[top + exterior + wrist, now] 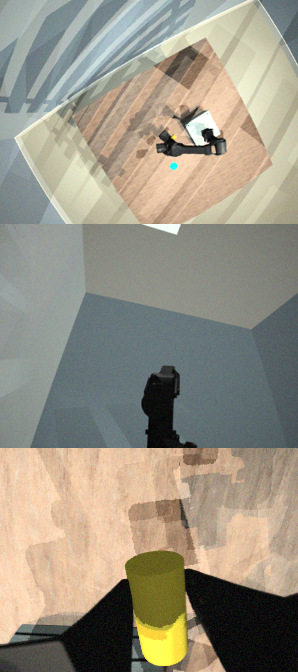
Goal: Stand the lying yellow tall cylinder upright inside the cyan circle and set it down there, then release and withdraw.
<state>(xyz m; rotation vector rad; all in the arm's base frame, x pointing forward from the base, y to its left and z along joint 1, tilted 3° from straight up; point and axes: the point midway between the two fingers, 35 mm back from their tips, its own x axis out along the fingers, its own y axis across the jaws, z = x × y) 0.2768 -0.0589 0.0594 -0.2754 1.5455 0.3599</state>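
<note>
The cyan circle lies 240 mm to the left of my gripper tip, 130 mm below it and 30 mm ahead of it. From my gripper tip the other things lie so: yellow tall cylinder (20 mm behind, 10 mm to the right).
</note>
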